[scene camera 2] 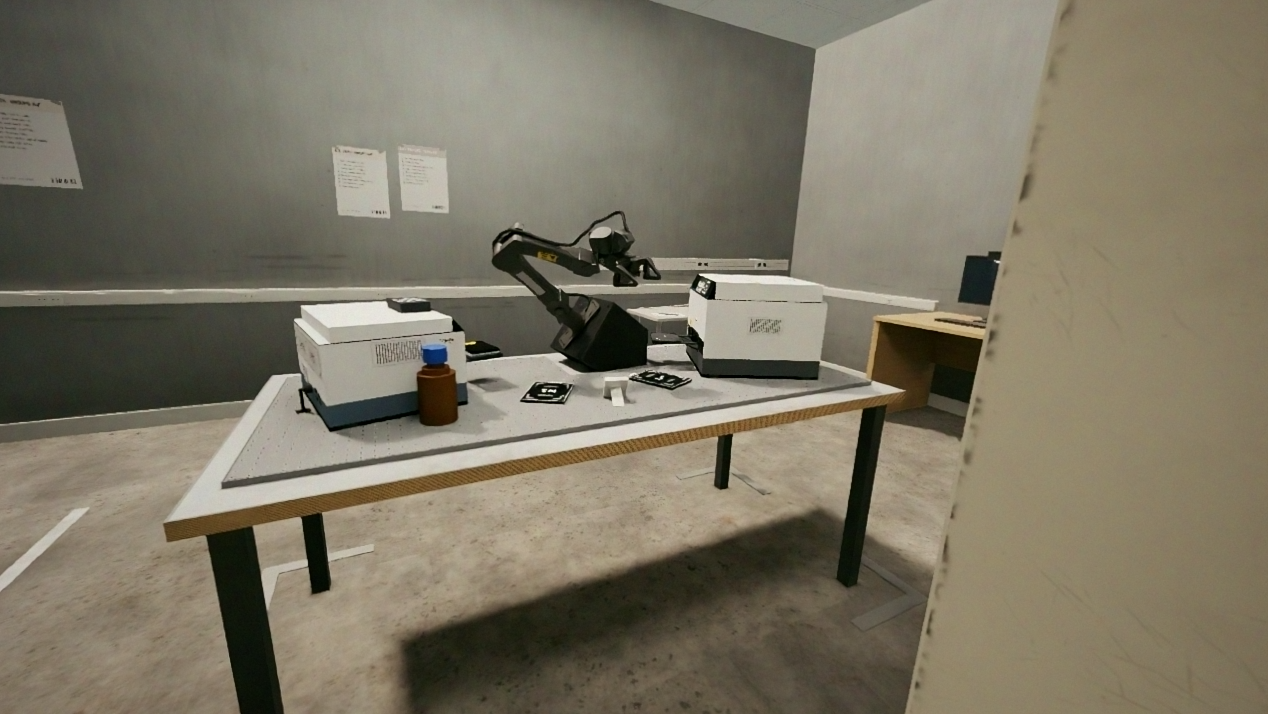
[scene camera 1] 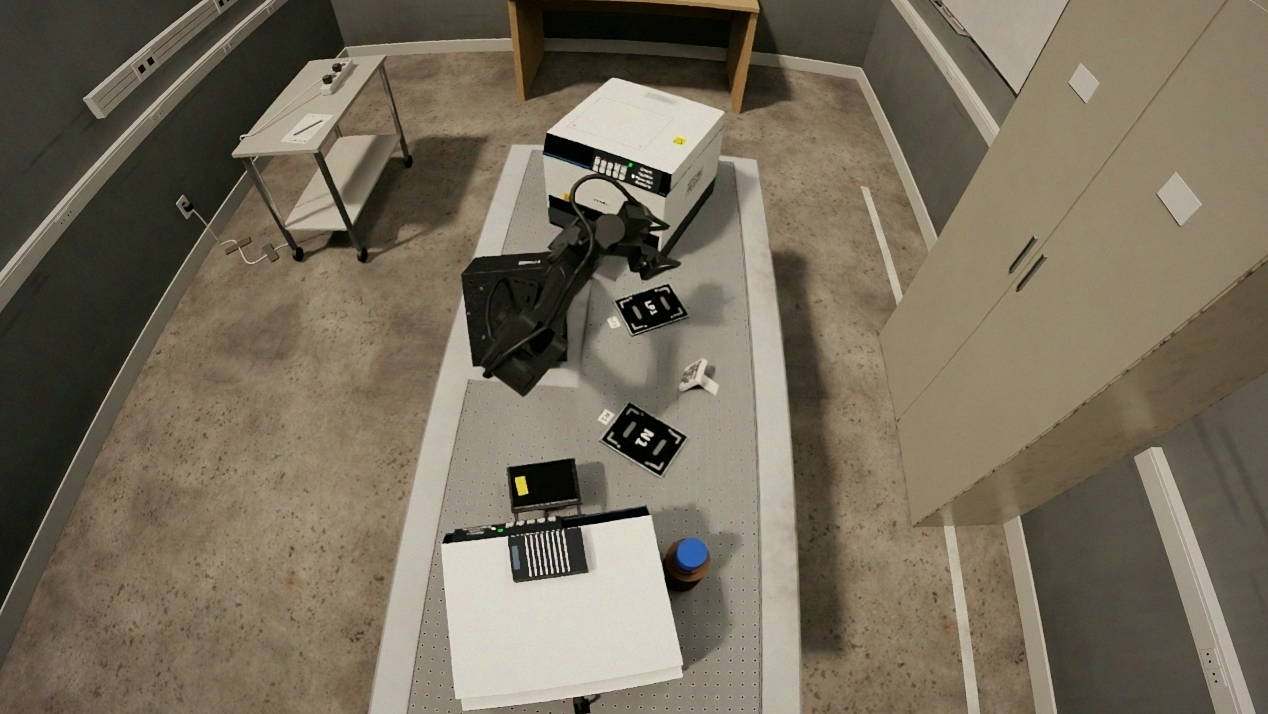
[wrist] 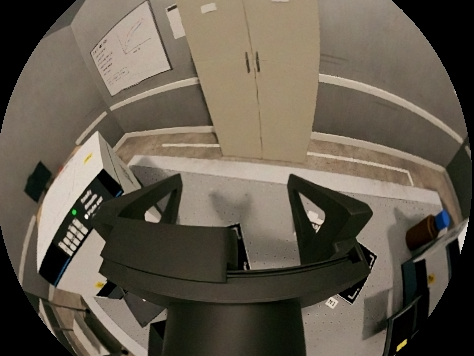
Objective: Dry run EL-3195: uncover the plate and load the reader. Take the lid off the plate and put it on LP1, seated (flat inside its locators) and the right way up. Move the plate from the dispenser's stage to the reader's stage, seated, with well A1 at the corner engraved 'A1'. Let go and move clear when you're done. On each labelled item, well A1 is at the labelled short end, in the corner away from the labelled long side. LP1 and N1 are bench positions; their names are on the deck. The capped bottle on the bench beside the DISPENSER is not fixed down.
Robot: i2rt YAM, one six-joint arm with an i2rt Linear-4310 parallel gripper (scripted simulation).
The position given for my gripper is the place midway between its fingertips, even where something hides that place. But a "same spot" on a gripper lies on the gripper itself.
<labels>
my gripper: scene camera 2; scene camera 1 674, 245; wrist
same spot on my gripper: point(wrist: 194, 253) = point(scene camera 2: 634, 259)
</labels>
